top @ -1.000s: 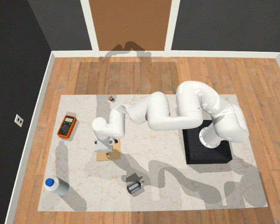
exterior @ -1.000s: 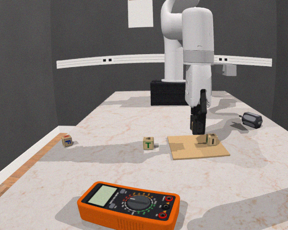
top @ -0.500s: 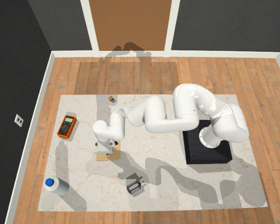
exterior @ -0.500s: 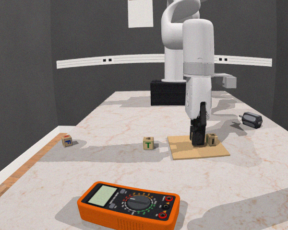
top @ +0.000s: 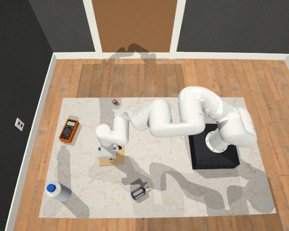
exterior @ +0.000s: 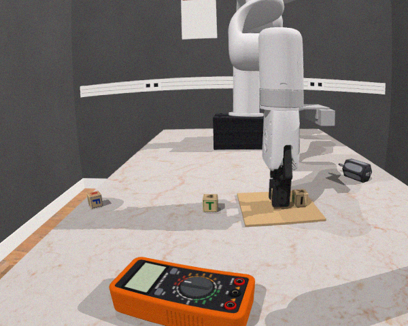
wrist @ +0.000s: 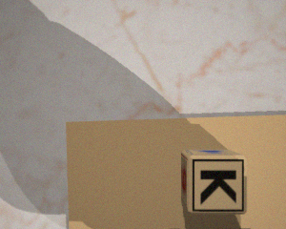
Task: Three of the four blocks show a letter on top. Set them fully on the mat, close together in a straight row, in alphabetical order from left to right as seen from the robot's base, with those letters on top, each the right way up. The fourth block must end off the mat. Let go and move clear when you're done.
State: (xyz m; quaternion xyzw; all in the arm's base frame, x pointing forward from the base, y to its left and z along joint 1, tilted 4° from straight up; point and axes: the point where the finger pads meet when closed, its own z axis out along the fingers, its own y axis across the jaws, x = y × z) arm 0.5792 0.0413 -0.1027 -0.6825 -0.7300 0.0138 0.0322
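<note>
Right now my hand is 3 cm above the tan mat. From my hand the other things lie so: black plug adapter: 17 cm behind, 21 cm to the left, 1 cm below; orange multimeter: 27 cm ahead, 13 cm to the right, 1 cm below.
</note>
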